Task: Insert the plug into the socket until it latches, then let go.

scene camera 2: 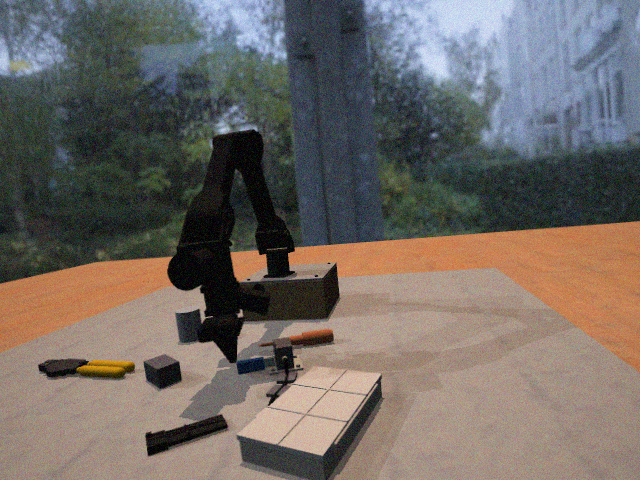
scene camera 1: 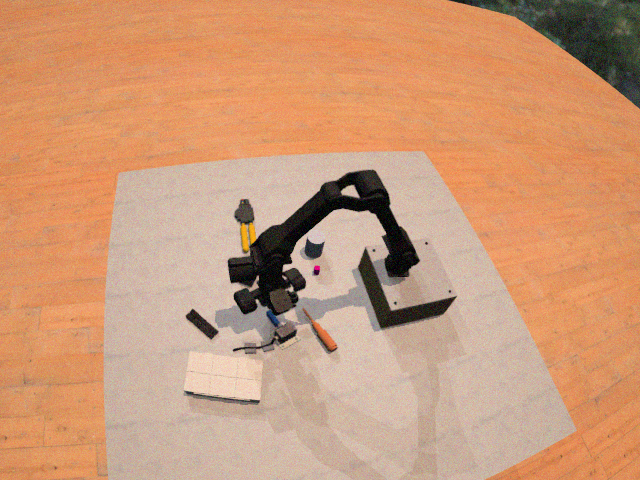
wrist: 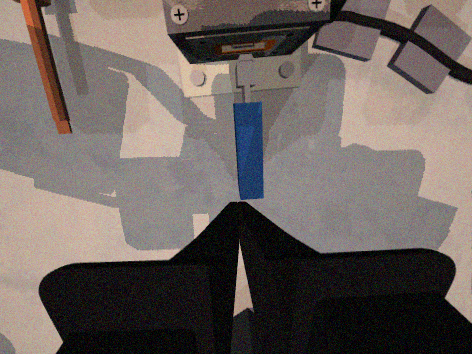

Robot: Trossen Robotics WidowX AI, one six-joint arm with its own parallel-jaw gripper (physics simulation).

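Where they show: gripper, between the fingertips: (scene camera 2: pixel 233 362) (scene camera 1: pixel 269 307) (wrist: pixel 237 209); arm's base, origin of its link: (scene camera 2: pixel 279 275) (scene camera 1: pixel 396 267).
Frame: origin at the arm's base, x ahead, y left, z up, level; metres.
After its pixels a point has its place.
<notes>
The blue plug (scene camera 1: pixel 272 318) {x 0.348, y 0.115, z -0.085 m} (scene camera 2: pixel 250 365) {x 0.351, y 0.113, z -0.091 m} (wrist: pixel 250 150) {x 0.345, y 0.112, z -0.083 m} lies low in front of the socket, a dark grey box (scene camera 1: pixel 285 332) {x 0.317, y 0.169, z -0.060 m} (scene camera 2: pixel 282 353) {x 0.337, y 0.171, z -0.071 m} (wrist: pixel 250 15) {x 0.322, y 0.150, z -0.060 m} with screws on a pale base plate (wrist: pixel 200 90) {x 0.311, y 0.126, z -0.100 m}. The plug's clear head (wrist: pixel 245 72) {x 0.328, y 0.140, z -0.084 m} points at the socket. In the wrist view its tip meets the lower edge of the socket's front face, and the orange-rimmed opening (wrist: pixel 247 47) {x 0.324, y 0.149, z -0.085 m} shows above it, with no plug seen inside. My gripper (scene camera 2: pixel 232 360) {x 0.355, y 0.081, z -0.086 m} (wrist: pixel 237 209) {x 0.355, y 0.081, z -0.086 m} is shut and empty. Its tips are just behind the plug's rear end in the wrist view. Scene camera 1 hides the fingertips.
A cable (wrist: pixel 400 30) {x 0.386, y 0.196, z -0.098 m} runs from the socket through grey clips. An orange screwdriver (scene camera 1: pixel 324 335) {x 0.212, y 0.170, z -0.077 m} (scene camera 2: pixel 312 337) {x 0.220, y 0.177, z -0.085 m} lies beside it. A tiled box (scene camera 1: pixel 223 376) {x 0.477, y 0.294, z -0.070 m} (scene camera 2: pixel 315 408) {x 0.493, y 0.296, z -0.070 m}, black bar (scene camera 1: pixel 201 323) {x 0.543, y 0.133, z -0.095 m} (scene camera 2: pixel 186 435) {x 0.551, y 0.139, z -0.096 m}, pliers (scene camera 1: pixel 248 235) {x 0.415, y -0.179, z -0.089 m} (scene camera 2: pixel 105 367) {x 0.431, y -0.156, z -0.084 m}, grey cylinder (scene camera 1: pixel 314 245) {x 0.222, y -0.107, z -0.042 m} (scene camera 2: pixel 187 325) {x 0.239, y -0.119, z -0.064 m}, dark cube (scene camera 2: pixel 162 370) {x 0.434, y -0.009, z -0.074 m} and magenta cube (scene camera 1: pixel 316 269) {x 0.216, y -0.048, z -0.081 m} stand around.
</notes>
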